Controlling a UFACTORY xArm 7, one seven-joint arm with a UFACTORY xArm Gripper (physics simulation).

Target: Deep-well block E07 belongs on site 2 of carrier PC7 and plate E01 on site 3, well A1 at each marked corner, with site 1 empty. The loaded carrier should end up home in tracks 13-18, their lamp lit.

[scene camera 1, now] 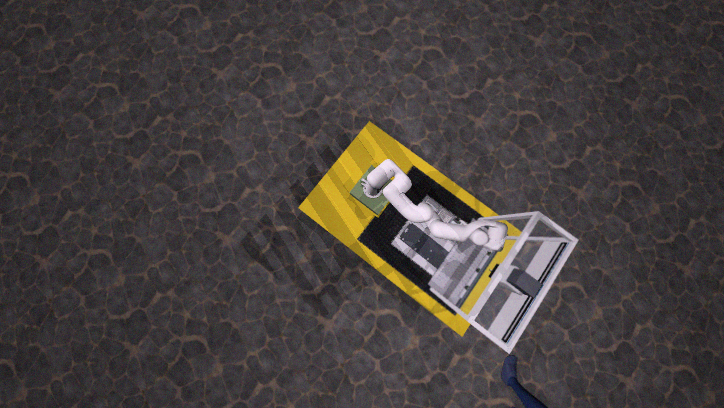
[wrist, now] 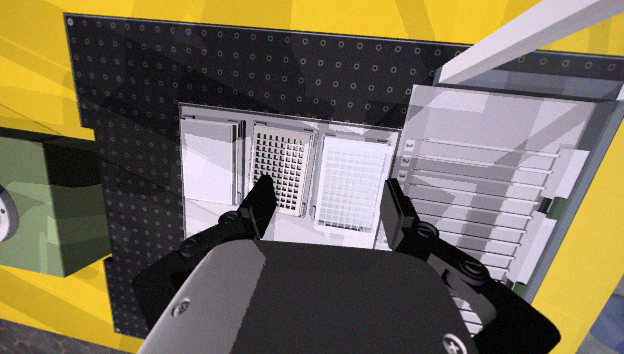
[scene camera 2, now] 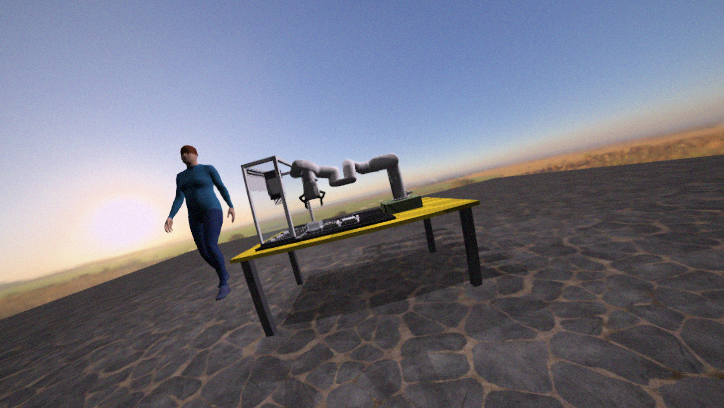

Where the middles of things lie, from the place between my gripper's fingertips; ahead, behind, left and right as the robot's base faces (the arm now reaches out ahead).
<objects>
Right now my hand is 110 mm above the clear well plate (wrist: 352, 177), 30 mm to the left of it and 30 mm short of it. From my hand the other things lie so: grey carrier (scene camera 1: 414, 237): 220 mm to the right, 130 mm below, 100 mm behind.
</objects>
